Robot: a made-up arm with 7 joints.
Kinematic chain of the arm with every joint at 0, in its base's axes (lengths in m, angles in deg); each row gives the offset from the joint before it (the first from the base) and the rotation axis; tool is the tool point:
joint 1: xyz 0 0 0 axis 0 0.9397 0.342
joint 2: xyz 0 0 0 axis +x
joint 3: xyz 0 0 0 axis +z
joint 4: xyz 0.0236 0 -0.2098 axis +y
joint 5: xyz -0.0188 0 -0.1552 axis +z
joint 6: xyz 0 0 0 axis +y
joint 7: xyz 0 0 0 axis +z
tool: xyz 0 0 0
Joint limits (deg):
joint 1: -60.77..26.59
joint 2: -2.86..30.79
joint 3: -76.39..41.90
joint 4: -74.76..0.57
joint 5: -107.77..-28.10
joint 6: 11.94..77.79
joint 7: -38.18..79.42
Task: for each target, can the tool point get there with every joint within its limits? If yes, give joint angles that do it. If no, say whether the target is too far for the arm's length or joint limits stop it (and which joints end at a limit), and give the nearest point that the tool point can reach.
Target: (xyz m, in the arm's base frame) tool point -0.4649 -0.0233 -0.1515
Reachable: no: too far | nearest point -0.1586 0.0339 -0.3268 | short by 0.357 m
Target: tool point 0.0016 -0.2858 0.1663
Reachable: no: joint limits stop it (at a limit: joint 1, joint 2, joint 4) | nearest point 0.2296 -0.2063 -0.0730 | short by 0.340 m
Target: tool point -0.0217 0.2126 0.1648
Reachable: no: joint limits stop it (at a limit: joint 1, joint 2, joint 3, joint 4) | nearest point 0.2732 0.1543 0.0463 | short by 0.323 m
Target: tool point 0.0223 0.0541 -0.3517
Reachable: yes | joints 14.47 3.17 15.27 -41.69 -80.85 54.62 7.26
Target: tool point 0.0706 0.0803 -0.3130
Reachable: yes | joints 14.36 24.07 -19.47 -65.58 -79.57 19.30 52.56
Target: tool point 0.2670 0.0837 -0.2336
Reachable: yes | joints -34.46 18.71 4.85 -28.07 -94.50 48.80 -15.71
